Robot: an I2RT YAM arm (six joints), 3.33 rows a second.
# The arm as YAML. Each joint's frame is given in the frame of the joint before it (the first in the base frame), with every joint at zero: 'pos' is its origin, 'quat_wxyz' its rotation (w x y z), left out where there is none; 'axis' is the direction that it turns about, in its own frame. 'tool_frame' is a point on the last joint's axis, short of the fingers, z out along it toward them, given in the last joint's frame.
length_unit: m
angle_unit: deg
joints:
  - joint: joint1
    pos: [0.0, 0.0, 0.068]
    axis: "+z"
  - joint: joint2
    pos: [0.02, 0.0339, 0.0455]
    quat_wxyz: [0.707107, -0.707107, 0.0, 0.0]
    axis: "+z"
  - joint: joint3
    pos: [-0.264, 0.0, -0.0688]
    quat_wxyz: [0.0, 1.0, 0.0, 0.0]
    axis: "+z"
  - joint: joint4
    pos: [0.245, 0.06, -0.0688]
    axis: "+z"
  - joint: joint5
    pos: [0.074, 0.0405, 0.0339]
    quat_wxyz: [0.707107, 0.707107, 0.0, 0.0]
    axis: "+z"
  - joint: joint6
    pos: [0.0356, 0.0, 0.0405]
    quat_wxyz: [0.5, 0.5, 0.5, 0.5]
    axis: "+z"
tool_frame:
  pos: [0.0, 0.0, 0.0]
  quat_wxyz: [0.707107, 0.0, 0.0, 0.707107]
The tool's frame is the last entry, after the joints.
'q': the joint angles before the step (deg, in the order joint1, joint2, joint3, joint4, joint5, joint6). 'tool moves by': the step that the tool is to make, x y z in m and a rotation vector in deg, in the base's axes. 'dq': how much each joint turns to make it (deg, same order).
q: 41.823, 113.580, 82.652, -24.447, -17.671, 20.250
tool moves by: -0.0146, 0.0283, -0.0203, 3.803, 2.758, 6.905
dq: 3.607, 3.526, -0.082, 4.221, -5.705, -0.044
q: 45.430, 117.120, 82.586, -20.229, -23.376, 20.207
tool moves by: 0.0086, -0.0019, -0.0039, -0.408, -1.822, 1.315
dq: -0.968, 1.271, 1.036, 0.036, -0.025, -3.022
